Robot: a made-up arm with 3 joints.
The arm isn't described. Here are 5 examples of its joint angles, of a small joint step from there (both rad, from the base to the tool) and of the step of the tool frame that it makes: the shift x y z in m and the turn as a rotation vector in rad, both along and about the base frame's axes.
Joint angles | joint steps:
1: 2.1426 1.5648 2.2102 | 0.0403 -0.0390 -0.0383
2: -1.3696 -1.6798 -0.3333 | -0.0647 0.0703 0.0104
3: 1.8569 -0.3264 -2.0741 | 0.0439 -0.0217 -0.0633
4: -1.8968 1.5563 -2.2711 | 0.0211 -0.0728 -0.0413
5: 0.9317 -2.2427 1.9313 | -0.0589 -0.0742 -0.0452
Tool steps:
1: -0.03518 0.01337 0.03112 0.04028 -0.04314 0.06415
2: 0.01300 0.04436 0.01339 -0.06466 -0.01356 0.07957
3: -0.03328 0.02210 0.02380 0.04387 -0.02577 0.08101
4: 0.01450 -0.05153 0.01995 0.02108 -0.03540 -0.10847
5: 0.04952 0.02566 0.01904 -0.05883 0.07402 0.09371
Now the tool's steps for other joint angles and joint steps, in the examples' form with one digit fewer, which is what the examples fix.
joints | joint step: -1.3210 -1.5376 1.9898 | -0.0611 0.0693 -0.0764
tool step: -0.0046 0.0254 -0.0304 -0.0611 0.0015 -0.0069
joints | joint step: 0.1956 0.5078 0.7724 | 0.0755 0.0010 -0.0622
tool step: 0.0147 -0.0103 -0.0115 0.0755 0.0596 0.0142
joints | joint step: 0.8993 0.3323 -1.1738 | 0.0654 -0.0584 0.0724
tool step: -0.0091 0.0075 -0.0157 0.0654 -0.0083 -0.0112
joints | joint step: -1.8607 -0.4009 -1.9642 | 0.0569 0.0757 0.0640
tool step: 0.0520 -0.0067 -0.0177 0.0568 0.0361 0.1350
